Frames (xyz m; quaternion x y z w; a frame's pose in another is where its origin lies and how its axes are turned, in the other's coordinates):
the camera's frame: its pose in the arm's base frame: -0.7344 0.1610 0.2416 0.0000 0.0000 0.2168 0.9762
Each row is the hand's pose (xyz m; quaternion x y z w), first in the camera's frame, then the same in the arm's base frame.
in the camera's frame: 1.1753 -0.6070 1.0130 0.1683 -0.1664 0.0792 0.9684
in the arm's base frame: 0.5874 0.1086 1.2546 0.2004 -0.1259 0.2873 0.9282
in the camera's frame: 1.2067 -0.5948 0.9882 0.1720 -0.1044 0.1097 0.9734
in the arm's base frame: 0.6106 0.1329 1.2298 0.1905 -0.0646 0.3181 0.9265
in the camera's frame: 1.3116 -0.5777 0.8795 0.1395 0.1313 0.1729 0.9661
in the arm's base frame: 0.6984 0.1928 1.1211 0.1077 0.1584 0.3783 0.9057
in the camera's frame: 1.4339 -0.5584 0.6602 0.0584 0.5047 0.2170 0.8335
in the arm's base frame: 0.8011 0.2621 0.9018 -0.0524 0.5054 0.3926 0.7667
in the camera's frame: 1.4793 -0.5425 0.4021 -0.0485 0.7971 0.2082 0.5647
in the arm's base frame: 0.8355 0.2957 0.6437 -0.2202 0.7676 0.3257 0.5061
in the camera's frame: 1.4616 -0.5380 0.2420 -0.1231 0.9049 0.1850 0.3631
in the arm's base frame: 0.8175 0.2923 0.4836 -0.3163 0.8567 0.2593 0.3143
